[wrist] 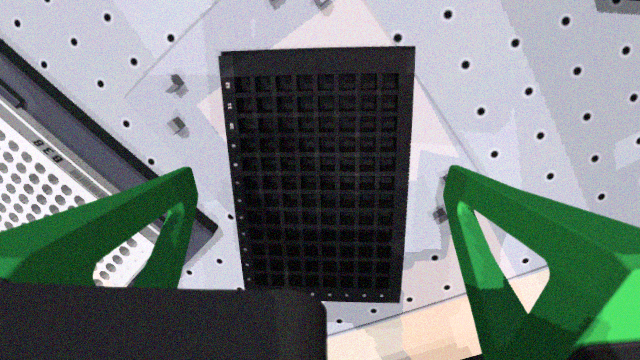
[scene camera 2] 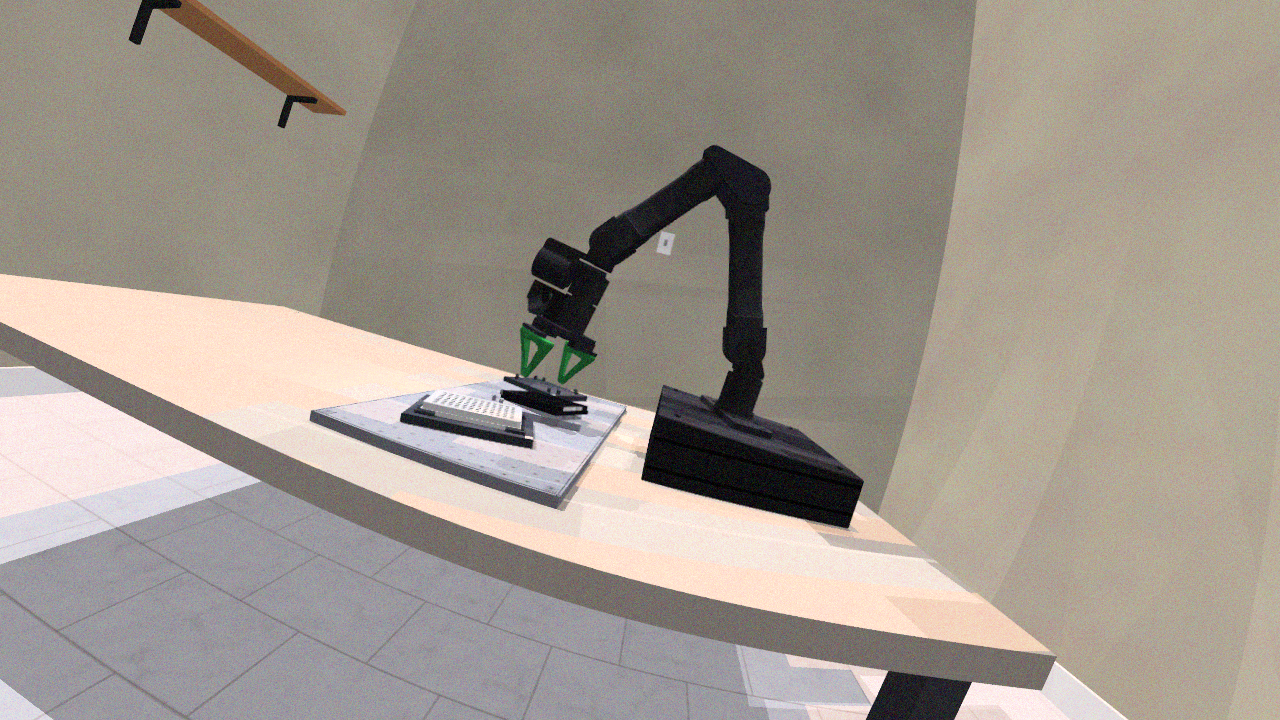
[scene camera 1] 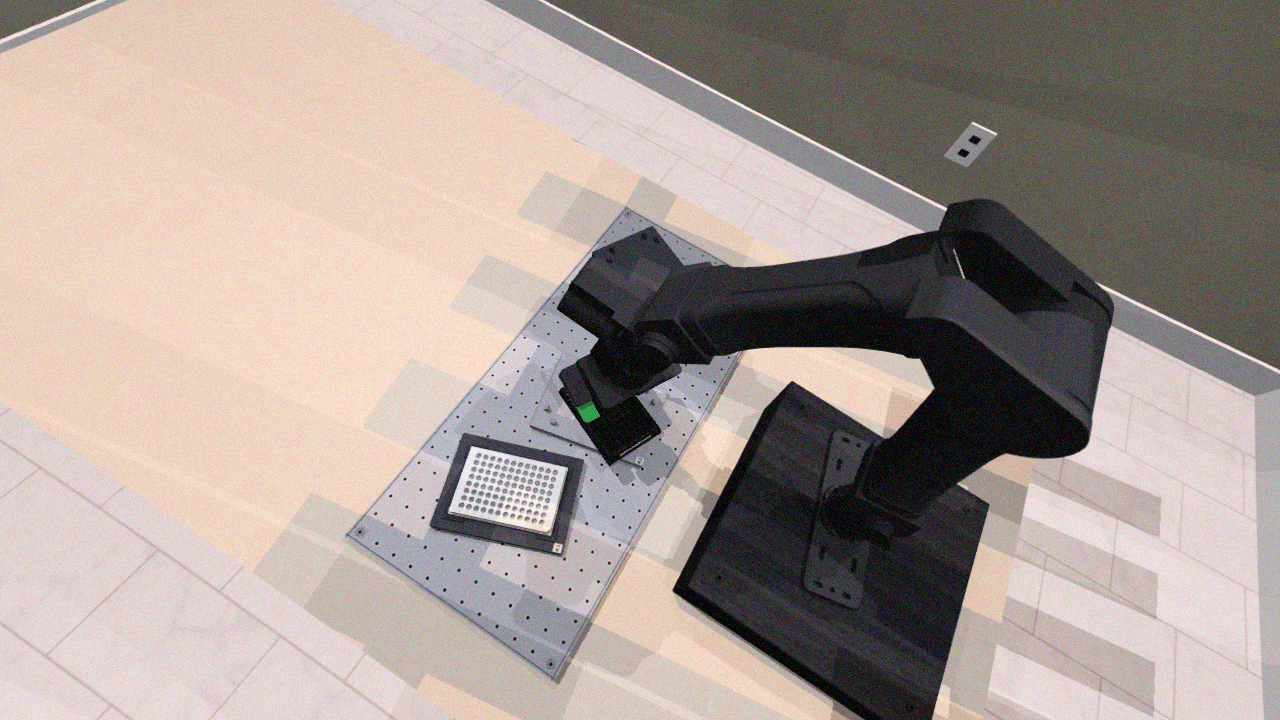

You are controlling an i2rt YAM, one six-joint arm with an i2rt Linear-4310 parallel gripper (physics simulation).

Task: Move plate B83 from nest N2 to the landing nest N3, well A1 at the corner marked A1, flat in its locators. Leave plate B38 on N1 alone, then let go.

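Observation:
The black plate B83 (scene camera 1: 629, 434) (wrist: 322, 175) lies on the pale nest N2 (scene camera 1: 559, 428) (wrist: 200, 60), turned at an angle to the nest's edges. My gripper (scene camera 1: 613, 407) (scene camera 2: 544, 378) (wrist: 320, 180) is open above it, its green fingers one beyond each long side, with gaps. One finger is hidden in scene camera 1. The white plate B38 (scene camera 1: 508, 489) (scene camera 2: 472, 410) (wrist: 30, 185) sits on the dark nest N1 (scene camera 1: 572, 492) (wrist: 75, 120). The dark landing nest N3 (scene camera 1: 648, 246) (scene camera 2: 546, 389) shows no plate on its visible part; the arm hides its A1 mark in scene camera 1.
The nests stand on a perforated grey board (scene camera 1: 590, 573) (scene camera 2: 537, 479). The black arm base (scene camera 1: 760, 555) (scene camera 2: 751, 465) stands beside it. Nest N1 is close to the left finger's side in the wrist view. Small pegs (wrist: 176, 125) stand on N2 beside the black plate.

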